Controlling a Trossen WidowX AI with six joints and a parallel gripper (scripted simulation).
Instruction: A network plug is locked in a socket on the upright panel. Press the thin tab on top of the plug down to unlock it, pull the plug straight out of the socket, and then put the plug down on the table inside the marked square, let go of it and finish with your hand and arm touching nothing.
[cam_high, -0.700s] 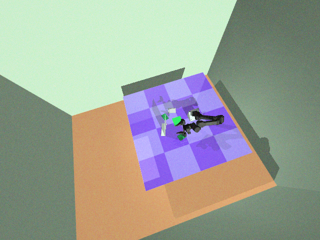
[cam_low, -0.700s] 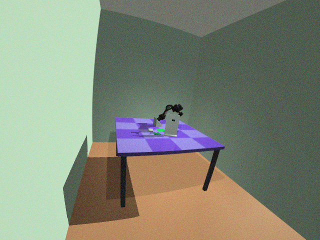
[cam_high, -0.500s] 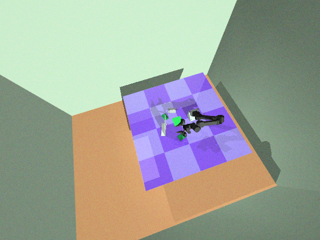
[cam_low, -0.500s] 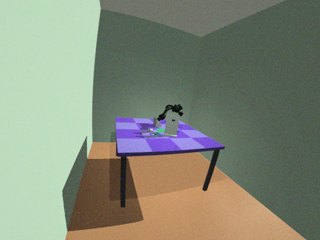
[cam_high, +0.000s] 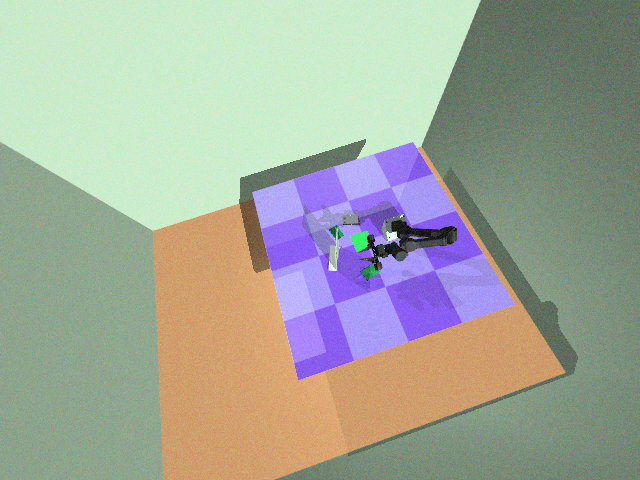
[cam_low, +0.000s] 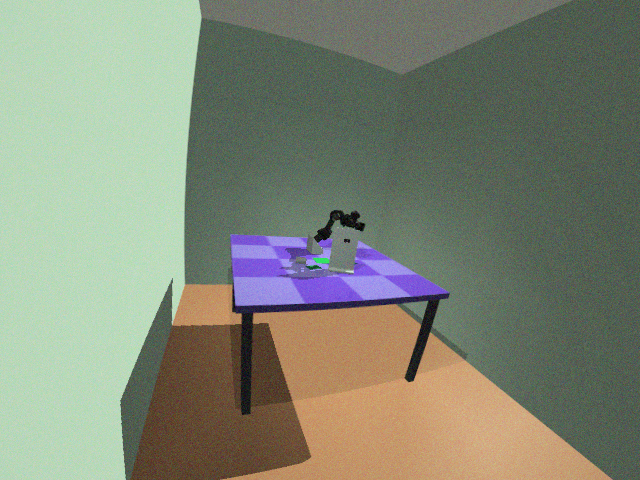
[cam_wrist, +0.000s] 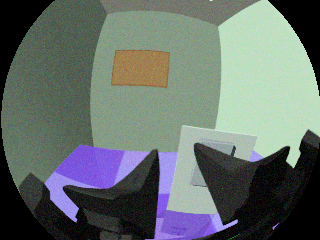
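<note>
Now: gripper tip 80 mm short of the network plug, 110 mm to the left of it and 90 mm above it. The rest, counted from my gripper tip: grey upright panel: 100 mm ahead, 110 mm to the right, 170 mm below.
</note>
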